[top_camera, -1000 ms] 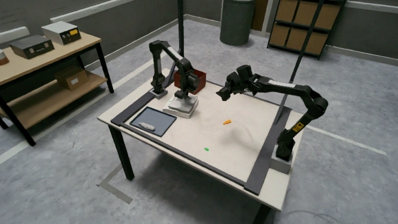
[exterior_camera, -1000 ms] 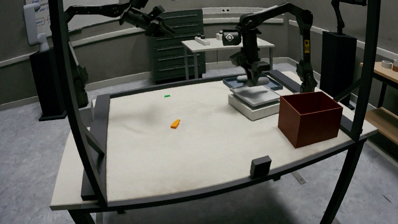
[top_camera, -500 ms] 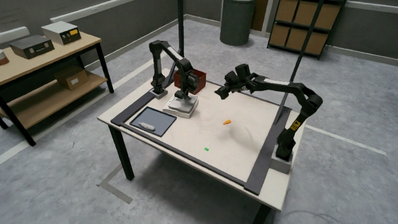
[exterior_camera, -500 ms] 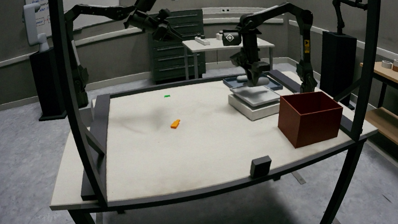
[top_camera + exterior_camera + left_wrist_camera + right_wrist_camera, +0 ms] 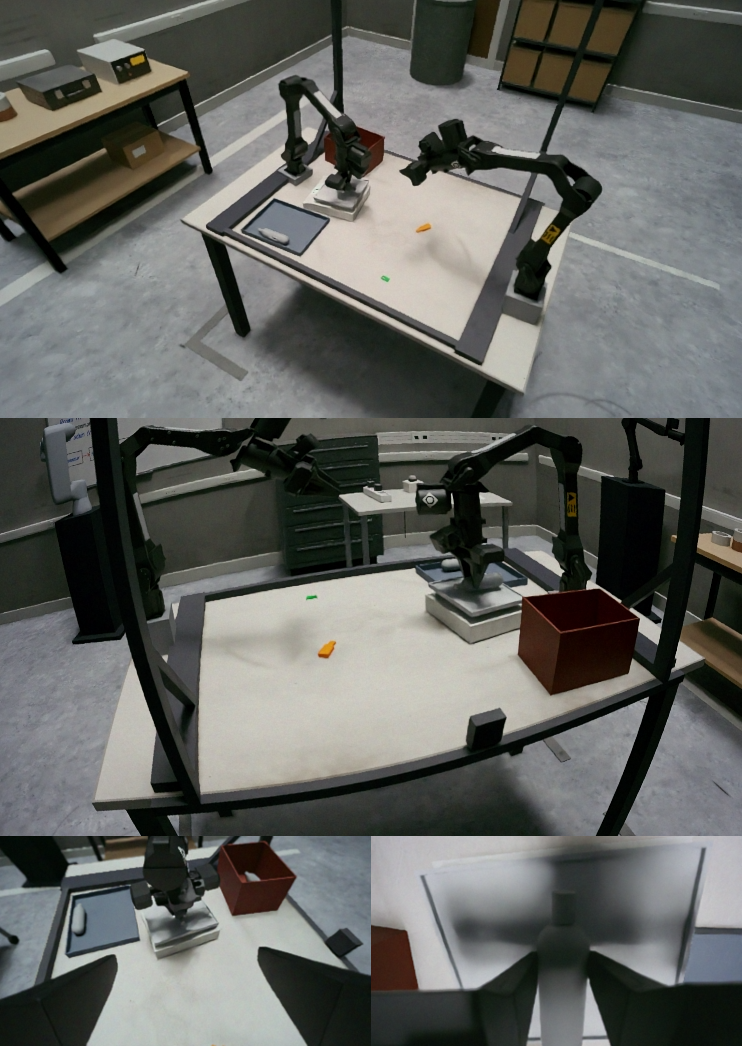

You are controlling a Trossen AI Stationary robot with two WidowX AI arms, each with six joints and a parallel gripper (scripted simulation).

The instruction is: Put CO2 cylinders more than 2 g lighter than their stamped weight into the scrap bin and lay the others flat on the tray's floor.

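Right now my right hand is 23 cm past the red scrap bin, 16 cm to the left of it and 8 cm above it. Also, from my right hand: small green piece (33 cm to the left, 19 cm ahead, 11 cm below); blue-grey tray (23 cm ahead, 11 cm below, 7 cm to the right); small orange piece (30 cm to the left, 11 cm below, 7 cm behind).
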